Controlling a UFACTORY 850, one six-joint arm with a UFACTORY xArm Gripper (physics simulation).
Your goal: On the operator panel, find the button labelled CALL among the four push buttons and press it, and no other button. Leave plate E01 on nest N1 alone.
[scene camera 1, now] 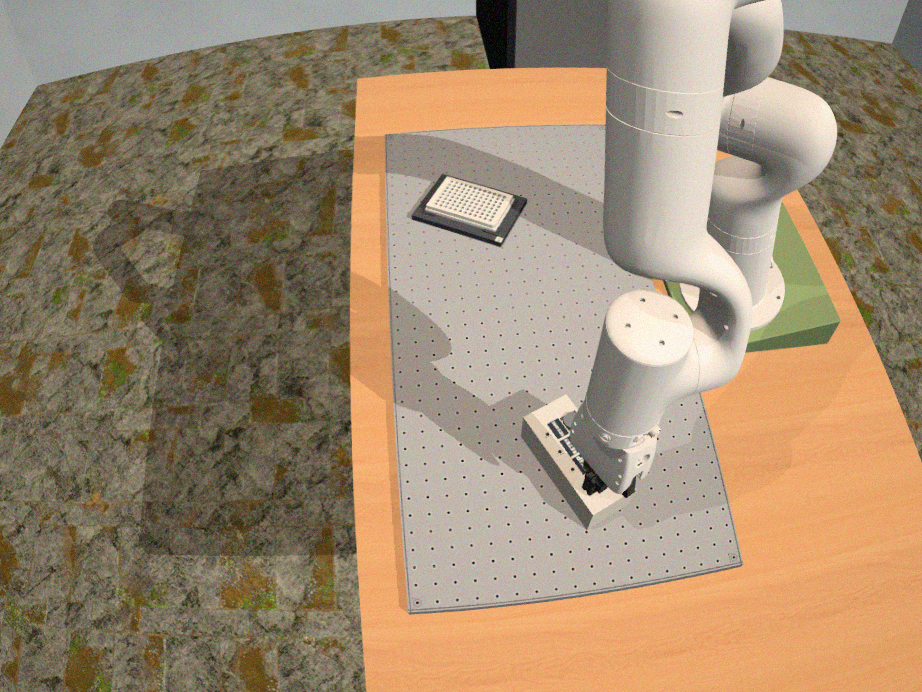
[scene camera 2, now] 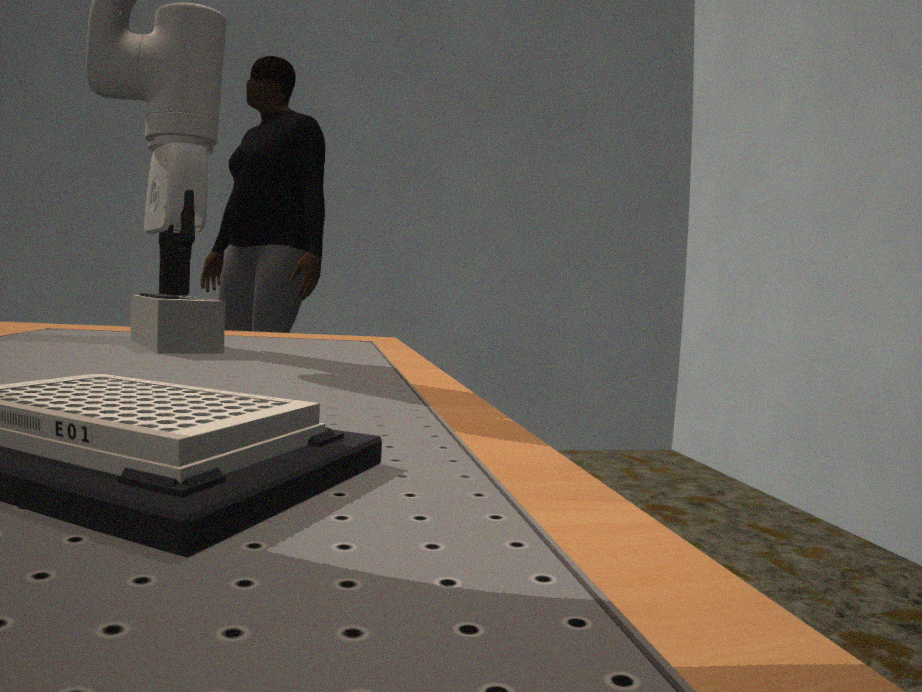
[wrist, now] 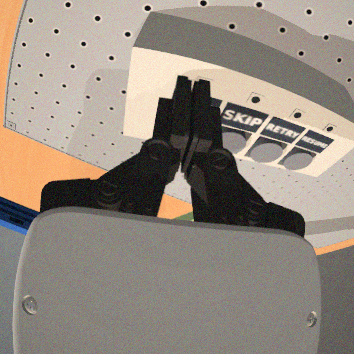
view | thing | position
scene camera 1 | gripper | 594, 485
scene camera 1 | plate E01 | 482, 207
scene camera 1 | operator panel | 543, 431
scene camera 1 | dark nest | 512, 215
